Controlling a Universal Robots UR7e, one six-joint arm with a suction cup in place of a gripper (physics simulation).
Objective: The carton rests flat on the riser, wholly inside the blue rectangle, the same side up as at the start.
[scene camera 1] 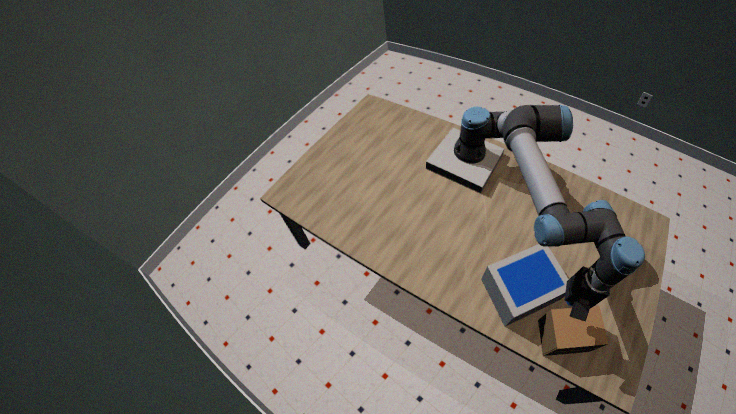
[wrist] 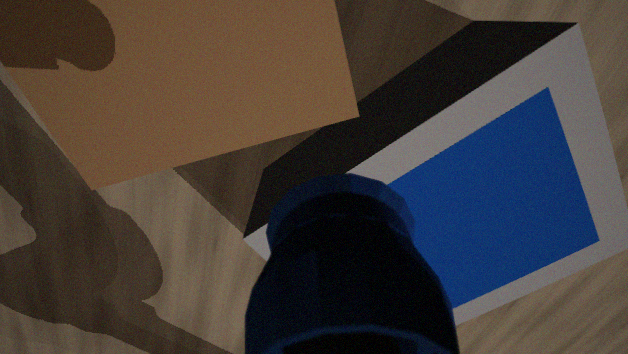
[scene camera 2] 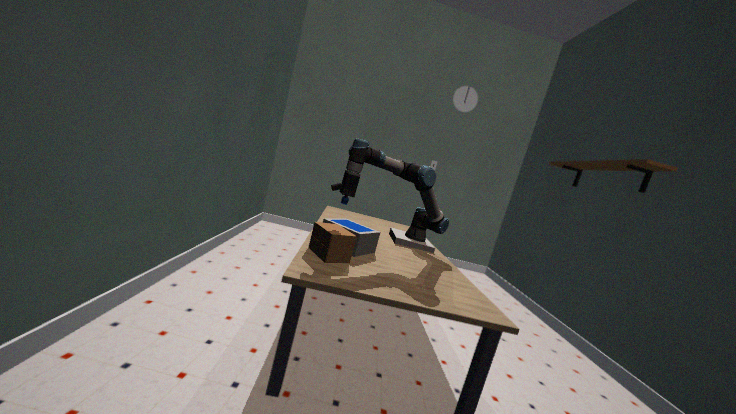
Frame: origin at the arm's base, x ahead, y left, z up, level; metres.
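Where they show: end effector, tool point: (wrist: pixel 340 239) (scene camera 2: pixel 343 203); arm's base, origin of the base link: (scene camera 1: pixel 469 151) (scene camera 2: pixel 414 238).
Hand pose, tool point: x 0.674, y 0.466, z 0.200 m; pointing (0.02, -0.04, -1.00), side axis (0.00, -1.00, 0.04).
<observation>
Each offset is from my tool point to the top centre of the thing. "pt": to the spot under its first point. Level surfaces: height alone.
The brown carton @(0.028 m ahead, 0.085 m left, 0.112 m down) (scene camera 1: pixel 571 334) (scene camera 2: pixel 331 244) (wrist: pixel 225 90) rests flat on the table beside the riser, outside the blue rectangle. The grey riser @(0.099 m back, 0.109 m right, 0.122 m down) (scene camera 1: pixel 496 298) (scene camera 2: pixel 368 243) (wrist: pixel 580 115) stands on the table with the blue rectangle @(pt 0.093 m back, 0.110 m right, 0.122 m down) (scene camera 1: pixel 530 278) (scene camera 2: pixel 352 225) (wrist: pixel 510 200) on its top, and nothing rests on the rectangle. My suction cup (scene camera 2: pixel 344 199) (wrist: pixel 342 185) points down and hangs in the air, well above the riser and carton tops, with nothing attached. In scene camera 1 the cup is mostly hidden behind the wrist parts.
The wooden table @(0.243 m down) (scene camera 1: pixel 386 180) (scene camera 2: pixel 463 293) carries the arm's base plate (scene camera 1: pixel 447 164) behind the riser. The carton and riser stand near the table's long front edge, towards one end. A wall shelf (scene camera 2: pixel 612 164) is far from the arm. The arm's shadow falls across the table and carton.
</observation>
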